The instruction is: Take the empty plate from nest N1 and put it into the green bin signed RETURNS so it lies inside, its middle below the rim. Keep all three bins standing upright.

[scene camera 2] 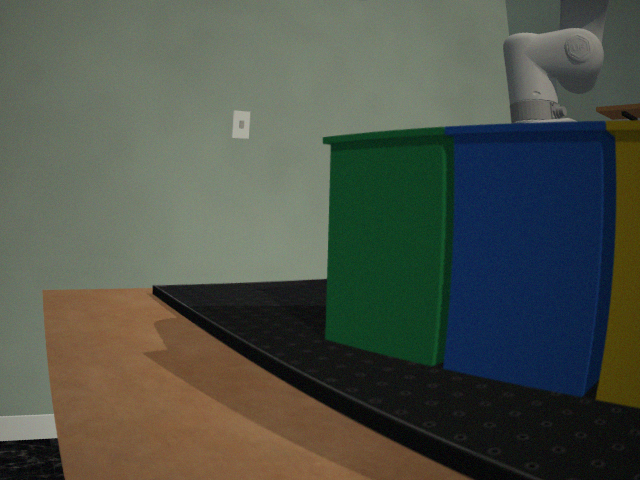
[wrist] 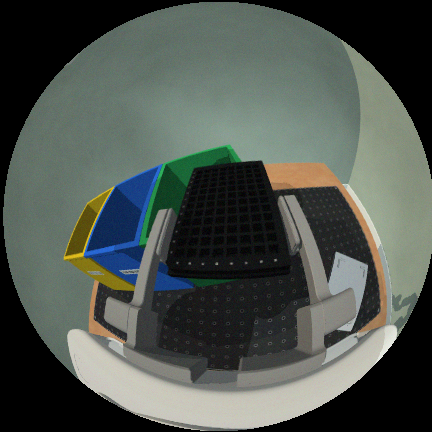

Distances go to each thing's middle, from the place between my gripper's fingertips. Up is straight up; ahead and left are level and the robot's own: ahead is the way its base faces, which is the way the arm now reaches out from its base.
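My gripper is 10 mm above the black plate [wrist: 228, 226], and it is also 10 mm short of it. Counted from my hand, the green bin [scene camera 2: 391, 201] is 80 mm ahead, 40 mm to the left and 100 mm below, while the blue bin [scene camera 2: 534, 203] is 60 mm ahead, 170 mm to the left and likewise 100 mm below. The pale flat panel [wrist: 349, 274] is 220 mm to the right of my hand, 190 mm below it and 90 mm behind it.
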